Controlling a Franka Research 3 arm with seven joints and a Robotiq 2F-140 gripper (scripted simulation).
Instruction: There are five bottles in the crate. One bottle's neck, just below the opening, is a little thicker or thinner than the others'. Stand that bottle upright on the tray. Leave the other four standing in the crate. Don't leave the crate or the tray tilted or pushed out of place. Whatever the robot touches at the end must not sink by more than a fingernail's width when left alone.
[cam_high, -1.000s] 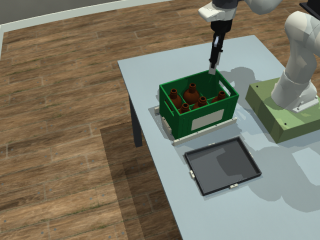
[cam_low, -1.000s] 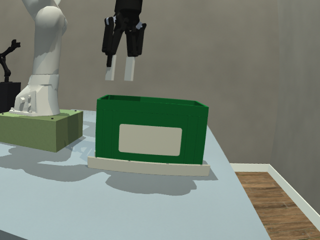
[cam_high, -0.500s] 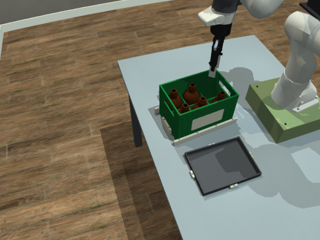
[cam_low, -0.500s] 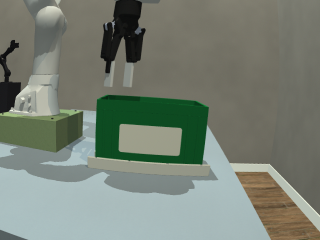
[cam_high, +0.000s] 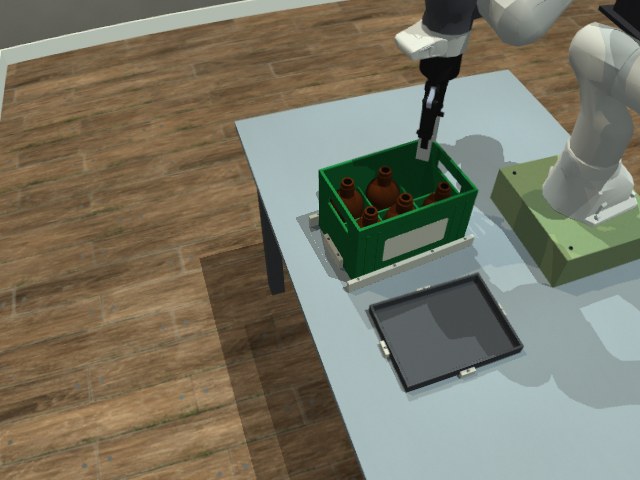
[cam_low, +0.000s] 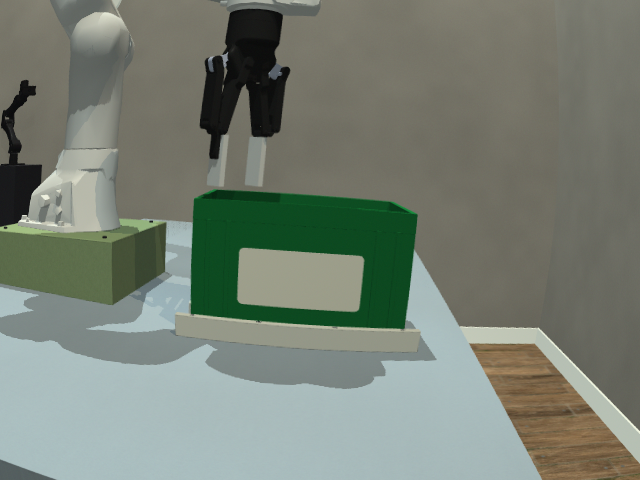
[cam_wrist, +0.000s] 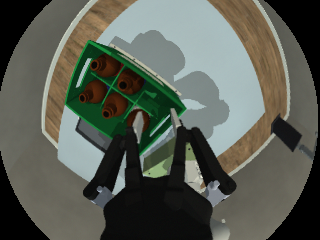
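The bottle lies 130 mm below my hand, 90 mm ahead of it and 10 mm to the left of it. The rest, counted from my hand: dark tray: 330 mm to the left, 210 mm below, 60 mm ahead; green crate: 140 mm below, 80 mm ahead, 60 mm to the left.
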